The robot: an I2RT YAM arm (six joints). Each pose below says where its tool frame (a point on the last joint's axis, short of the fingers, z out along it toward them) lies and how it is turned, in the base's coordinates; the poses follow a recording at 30 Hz.
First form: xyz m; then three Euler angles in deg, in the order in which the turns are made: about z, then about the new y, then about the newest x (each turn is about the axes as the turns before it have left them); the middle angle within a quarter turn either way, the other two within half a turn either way.
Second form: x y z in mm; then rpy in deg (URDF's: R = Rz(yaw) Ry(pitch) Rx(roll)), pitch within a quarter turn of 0, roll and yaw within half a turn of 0. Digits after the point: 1 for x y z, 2 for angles.
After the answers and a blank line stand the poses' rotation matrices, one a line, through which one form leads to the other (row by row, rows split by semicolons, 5 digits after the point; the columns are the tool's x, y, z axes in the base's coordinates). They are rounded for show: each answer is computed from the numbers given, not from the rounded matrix.
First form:
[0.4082, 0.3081, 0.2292, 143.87, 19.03, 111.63]
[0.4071, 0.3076, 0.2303, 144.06, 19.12, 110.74]
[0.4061, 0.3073, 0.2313, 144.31, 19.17, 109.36]
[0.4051, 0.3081, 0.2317, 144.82, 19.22, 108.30]
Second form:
[408.2, 308.1, 229.2, 111.63, 19.03, 143.87]
[407.1, 307.6, 230.3, 110.74, 19.12, 144.06]
[406.1, 307.3, 231.3, 109.36, 19.17, 144.31]
[405.1, 308.1, 231.7, 108.30, 19.22, 144.82]

-0.76354 -0.02747 0.64518; 0.55740 0.47644 0.67994; -0.32606 0.87878 -0.34847
-0.76497 -0.04016 0.64281; 0.55456 0.46650 0.68908; -0.32755 0.88361 -0.33459
-0.76715 -0.05822 0.63882; 0.55105 0.44998 0.70275; -0.32837 0.89114 -0.31312
-0.77179 -0.07455 0.63149; 0.54403 0.43671 0.71646; -0.32920 0.89651 -0.29649

